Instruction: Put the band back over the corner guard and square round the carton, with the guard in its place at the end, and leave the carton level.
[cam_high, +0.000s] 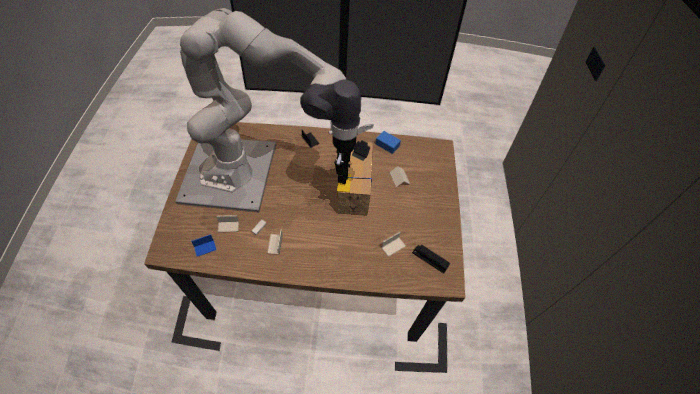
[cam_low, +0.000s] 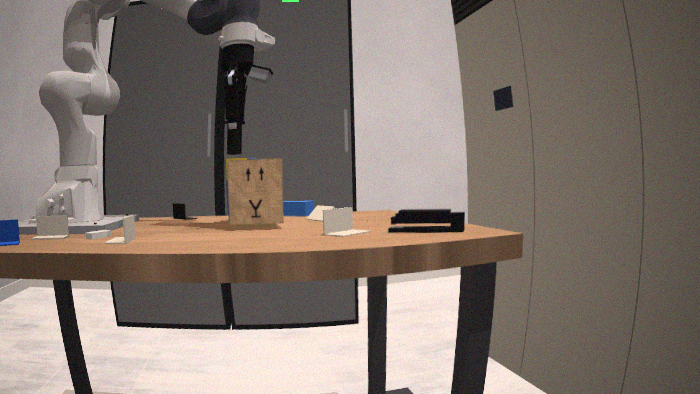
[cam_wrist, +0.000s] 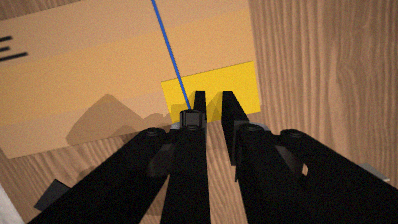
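Now: the yellow corner guard 6 cm below my hand. Also, from my hand: brown carton 11 cm below, 8 cm to the left, 5 cm ahead; then black bracket 33 cm to the left, 18 cm below, 17 cm behind; then blue block 33 cm to the left, 18 cm ahead, 17 cm below.
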